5 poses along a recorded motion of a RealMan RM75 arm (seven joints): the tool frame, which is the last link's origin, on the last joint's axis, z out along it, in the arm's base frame.
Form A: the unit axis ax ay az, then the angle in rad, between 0 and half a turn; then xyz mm.
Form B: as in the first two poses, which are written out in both.
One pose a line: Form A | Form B
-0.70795 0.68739 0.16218 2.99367 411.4 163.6 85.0 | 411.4 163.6 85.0 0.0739 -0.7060 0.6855 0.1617
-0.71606 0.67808 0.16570 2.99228 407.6 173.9 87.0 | 407.6 173.9 87.0 0.0746 -0.7141 0.6762 0.1652
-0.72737 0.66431 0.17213 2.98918 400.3 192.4 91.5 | 400.3 192.4 91.5 0.0761 -0.7253 0.6624 0.1716
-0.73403 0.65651 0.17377 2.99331 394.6 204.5 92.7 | 394.6 204.5 92.7 0.0741 -0.7320 0.6547 0.1733
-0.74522 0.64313 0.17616 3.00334 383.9 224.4 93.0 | 383.9 224.4 93.0 0.0691 -0.7434 0.6416 0.1757
